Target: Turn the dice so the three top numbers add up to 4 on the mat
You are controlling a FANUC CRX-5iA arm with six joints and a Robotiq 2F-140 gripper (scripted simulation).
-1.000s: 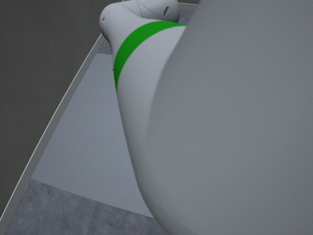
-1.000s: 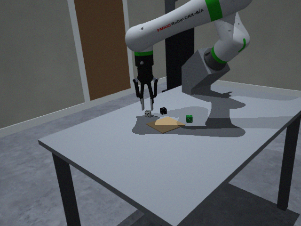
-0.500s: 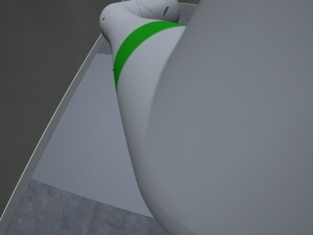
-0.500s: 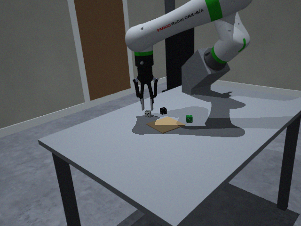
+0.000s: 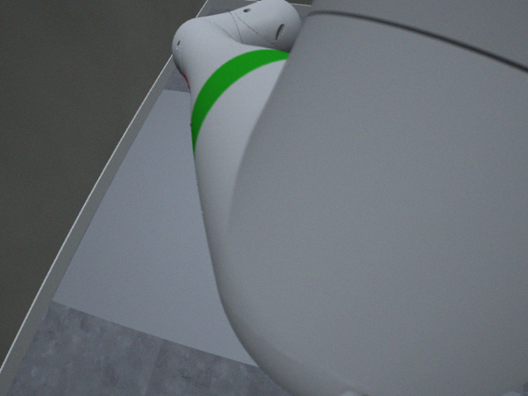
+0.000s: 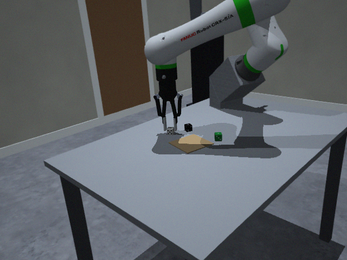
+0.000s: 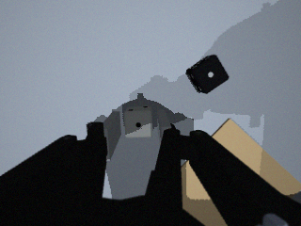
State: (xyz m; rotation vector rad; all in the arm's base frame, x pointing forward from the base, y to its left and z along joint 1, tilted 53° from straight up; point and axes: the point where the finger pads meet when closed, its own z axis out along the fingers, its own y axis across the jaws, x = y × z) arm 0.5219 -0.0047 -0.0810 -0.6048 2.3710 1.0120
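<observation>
Right now the white die is 40 mm below my hand. Also, from my hand: tan mat 20 mm ahead, 150 mm to the left, 50 mm below; black die 90 mm behind, 30 mm to the left, 40 mm below; green die 90 mm behind, 210 mm to the left, 40 mm below.
</observation>
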